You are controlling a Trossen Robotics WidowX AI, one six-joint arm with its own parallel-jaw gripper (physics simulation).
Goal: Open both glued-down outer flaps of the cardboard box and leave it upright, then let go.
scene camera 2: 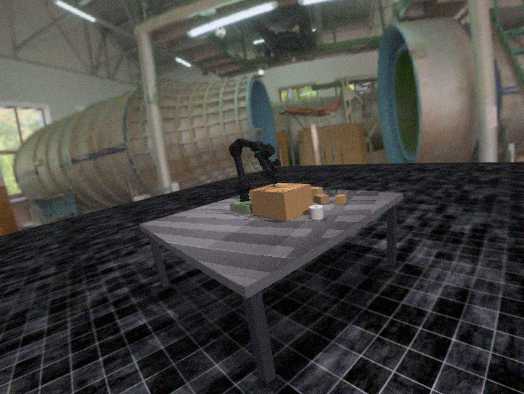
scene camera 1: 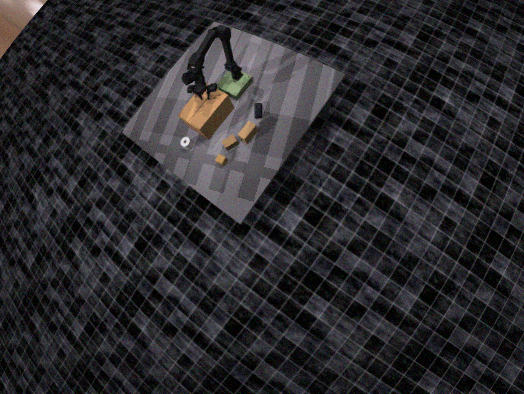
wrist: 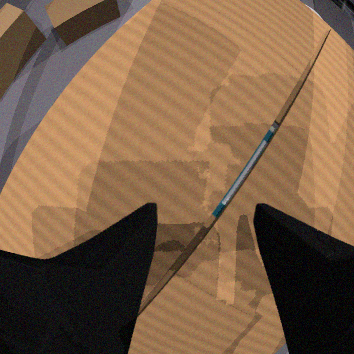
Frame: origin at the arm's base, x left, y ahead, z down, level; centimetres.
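Where they show: gripper, between the fingertips: (scene camera 2: 275, 184) (scene camera 1: 205, 99) (wrist: 206, 212); arm's base, origin of its link: (scene camera 2: 244, 200) (scene camera 1: 237, 76).
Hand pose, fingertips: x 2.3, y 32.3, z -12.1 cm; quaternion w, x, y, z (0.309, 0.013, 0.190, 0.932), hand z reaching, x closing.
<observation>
Things, the pixels of their top centre, and the offset from my fingertips. "*": a spot on its surface instead. Level surfaces: height alone.
- brown cardboard box, centre of its top: (wrist: 251, 162) (scene camera 2: 279, 187) (scene camera 1: 202, 104) dx -0.9, dy +3.6, dz +1.7 cm
- flap, a spot on its surface: (wrist: 150, 110) * dx +5.1, dy +2.5, dz +1.7 cm
- grey strip, centre of its top: (wrist: 241, 164) dx -0.9, dy +3.6, dz +3.4 cm
- white roll, centre of its top: (scene camera 2: 315, 206) (scene camera 1: 185, 141) dx -0.5, dy +29.7, dz +11.2 cm
- small black block, centre of its top: (scene camera 1: 257, 109) dx +27.5, dy -17.8, dz +13.9 cm
- grey table, height of its surface: dz +17.3 cm
The brown cardboard box (scene camera 1: 216, 119) (scene camera 2: 269, 204) stands upright. Its two outer flaps lie flat or nearly flat over the top, one flap (wrist: 150, 110) left of the slanting seam and the other flap (wrist: 285, 175) right of it. In the wrist view the seam is a narrow gap, with a teal and grey strip (wrist: 245, 172) showing in it. My gripper (scene camera 1: 205, 96) (scene camera 2: 273, 183) (wrist: 206, 212) is part open and empty, low over the box top, with one finger on each side of the seam. Whether the fingertips touch the cardboard cannot be told.
A green plate (scene camera 1: 241, 88) (scene camera 2: 240, 206) lies under the arm's base, beside the box. A white roll (scene camera 1: 182, 140) (scene camera 2: 316, 212) stands near the box. Brown blocks (scene camera 1: 247, 132) (scene camera 2: 341, 199) (wrist: 82, 20) and a small black block (scene camera 1: 258, 110) are on the grey table (scene camera 1: 320, 75) (scene camera 2: 200, 235).
</observation>
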